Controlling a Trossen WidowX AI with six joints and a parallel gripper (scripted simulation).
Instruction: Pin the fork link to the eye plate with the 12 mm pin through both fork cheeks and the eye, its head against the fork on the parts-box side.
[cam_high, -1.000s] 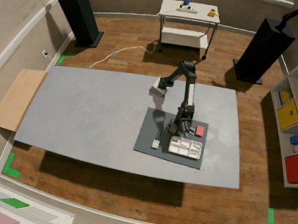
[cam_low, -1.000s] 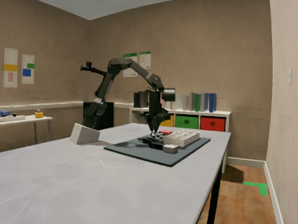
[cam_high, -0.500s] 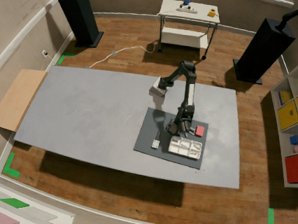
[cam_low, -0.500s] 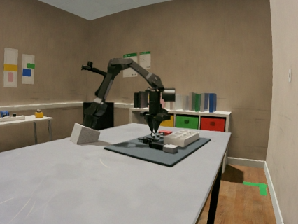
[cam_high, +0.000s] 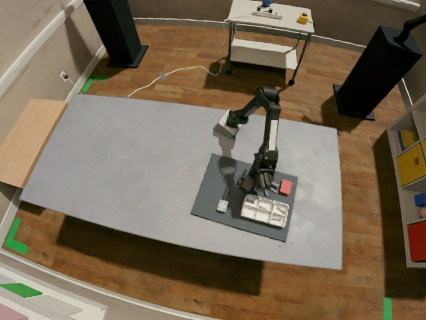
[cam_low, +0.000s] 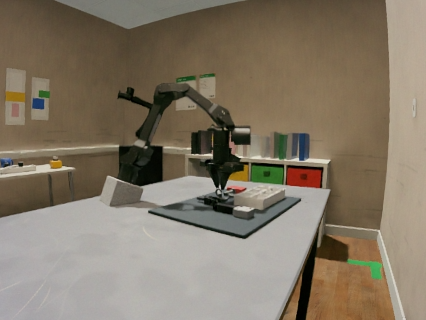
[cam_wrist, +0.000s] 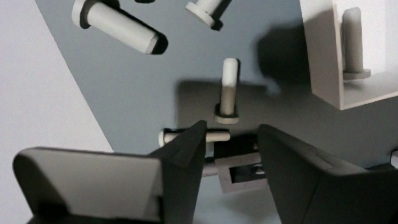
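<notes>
Right now the fork link is 7 cm below my hand, 5 cm to the right of it and 2 cm behind it. The rest, counted from my hand: mat (8 cm below, 6 cm ahead, 1 cm to the right); then headed pin (7 cm to the left, 7 cm below, 3 cm ahead); then thick pin (8 cm to the left, 7 cm below, 4 cm behind).
</notes>
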